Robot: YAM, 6 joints.
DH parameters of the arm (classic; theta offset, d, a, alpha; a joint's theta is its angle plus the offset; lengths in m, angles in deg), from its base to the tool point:
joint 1: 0 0.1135 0.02 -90
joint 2: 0 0 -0.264 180
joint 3: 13.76 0 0.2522 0
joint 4: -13.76 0 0.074 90
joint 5: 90 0 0 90
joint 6: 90 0.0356 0 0
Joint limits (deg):
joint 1: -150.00..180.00
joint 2: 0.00..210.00
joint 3: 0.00..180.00
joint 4: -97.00..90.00
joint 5: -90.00..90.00
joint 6: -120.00..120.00
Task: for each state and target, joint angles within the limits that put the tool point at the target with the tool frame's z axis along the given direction. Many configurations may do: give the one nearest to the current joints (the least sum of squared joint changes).
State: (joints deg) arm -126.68 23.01 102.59 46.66 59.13 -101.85
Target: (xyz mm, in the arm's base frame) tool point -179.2 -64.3 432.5 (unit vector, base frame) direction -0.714 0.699 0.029
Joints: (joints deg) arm -149.88 55.31 63.16 -1.66 74.42 -101.85
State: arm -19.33 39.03 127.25 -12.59 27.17 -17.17
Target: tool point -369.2 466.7 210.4 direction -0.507 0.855 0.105
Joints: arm -51.17 3.90 154.65 23.16 -8.12 -17.17
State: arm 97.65 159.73 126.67 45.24 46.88 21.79
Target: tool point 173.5 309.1 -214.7 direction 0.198 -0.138 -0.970
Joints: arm 62.07 175.38 88.80 -5.14 13.87 21.79
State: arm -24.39 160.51 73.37 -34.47 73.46 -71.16
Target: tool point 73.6 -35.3 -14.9 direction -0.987 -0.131 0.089
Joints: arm -15.73 157.42 35.85 -63.99 23.19 -71.16
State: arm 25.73 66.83 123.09 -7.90 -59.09 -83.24
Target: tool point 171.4 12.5 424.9 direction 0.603 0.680 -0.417
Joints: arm -4.47 59.17 80.32 -58.42 -46.46 -83.24
